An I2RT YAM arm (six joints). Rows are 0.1 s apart.
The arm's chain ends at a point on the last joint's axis. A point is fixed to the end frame.
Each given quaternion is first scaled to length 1.
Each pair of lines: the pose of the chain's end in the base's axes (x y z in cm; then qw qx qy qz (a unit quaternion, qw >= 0)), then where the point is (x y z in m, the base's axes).
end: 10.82 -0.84 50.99 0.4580 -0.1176 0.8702 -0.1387
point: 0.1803 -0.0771 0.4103
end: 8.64 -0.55 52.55 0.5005 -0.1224 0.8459 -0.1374
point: 0.1695 -0.0720 0.4332
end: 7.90 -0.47 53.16 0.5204 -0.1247 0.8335 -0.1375
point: 0.1670 -0.0702 0.4433
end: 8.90 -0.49 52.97 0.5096 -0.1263 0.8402 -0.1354
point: 0.1747 -0.0703 0.4391
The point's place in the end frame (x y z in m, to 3 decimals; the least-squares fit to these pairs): 0.059 -0.035 0.123
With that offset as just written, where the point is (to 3 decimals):
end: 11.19 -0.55 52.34 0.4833 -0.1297 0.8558 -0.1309
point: 0.192 -0.071 0.428
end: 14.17 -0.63 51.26 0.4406 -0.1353 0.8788 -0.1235
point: 0.212 -0.071 0.409
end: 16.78 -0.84 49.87 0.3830 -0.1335 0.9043 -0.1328
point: 0.223 -0.078 0.389
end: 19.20 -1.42 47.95 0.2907 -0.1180 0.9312 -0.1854
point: 0.221 -0.099 0.371
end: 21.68 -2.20 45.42 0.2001 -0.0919 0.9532 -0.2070
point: 0.218 -0.113 0.346
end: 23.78 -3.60 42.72 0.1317 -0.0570 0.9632 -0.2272
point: 0.217 -0.129 0.324
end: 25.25 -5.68 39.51 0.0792 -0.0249 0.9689 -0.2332
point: 0.215 -0.148 0.295
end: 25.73 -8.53 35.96 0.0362 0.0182 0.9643 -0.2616
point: 0.204 -0.177 0.267
